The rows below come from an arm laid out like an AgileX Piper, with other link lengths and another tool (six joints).
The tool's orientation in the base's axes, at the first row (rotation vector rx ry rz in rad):
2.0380, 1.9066, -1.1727
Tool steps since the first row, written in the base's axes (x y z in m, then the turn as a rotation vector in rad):
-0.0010, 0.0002, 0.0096, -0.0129, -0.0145, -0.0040
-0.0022, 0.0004, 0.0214, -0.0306, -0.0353, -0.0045
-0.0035, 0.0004, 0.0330, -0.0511, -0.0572, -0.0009
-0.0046, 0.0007, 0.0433, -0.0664, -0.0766, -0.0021
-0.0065, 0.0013, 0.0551, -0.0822, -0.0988, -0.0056
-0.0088, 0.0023, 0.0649, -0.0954, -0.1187, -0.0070
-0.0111, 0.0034, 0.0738, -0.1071, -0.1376, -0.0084
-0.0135, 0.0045, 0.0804, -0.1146, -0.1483, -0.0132
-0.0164, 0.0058, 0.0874, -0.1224, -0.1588, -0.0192
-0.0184, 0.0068, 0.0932, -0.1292, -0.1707, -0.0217
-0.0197, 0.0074, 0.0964, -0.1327, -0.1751, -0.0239
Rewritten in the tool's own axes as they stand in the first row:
-0.0054, -0.0049, -0.0063, -0.0081, -0.0069, 0.0167
-0.0121, -0.0108, -0.0141, -0.0229, -0.0182, 0.0367
-0.0189, -0.0167, -0.0216, -0.0407, -0.0335, 0.0557
-0.0247, -0.0220, -0.0284, -0.0541, -0.0427, 0.0743
-0.0310, -0.0286, -0.0361, -0.0684, -0.0508, 0.0964
-0.0358, -0.0349, -0.0424, -0.0824, -0.0579, 0.1145
-0.0400, -0.0408, -0.0482, -0.0956, -0.0639, 0.1313
-0.0428, -0.0458, -0.0523, -0.1007, -0.0665, 0.1440
-0.0456, -0.0516, -0.0566, -0.1048, -0.0688, 0.1576
-0.0481, -0.0559, -0.0603, -0.1123, -0.0714, 0.1691
-0.0494, -0.0585, -0.0623, -0.1142, -0.0728, 0.1747

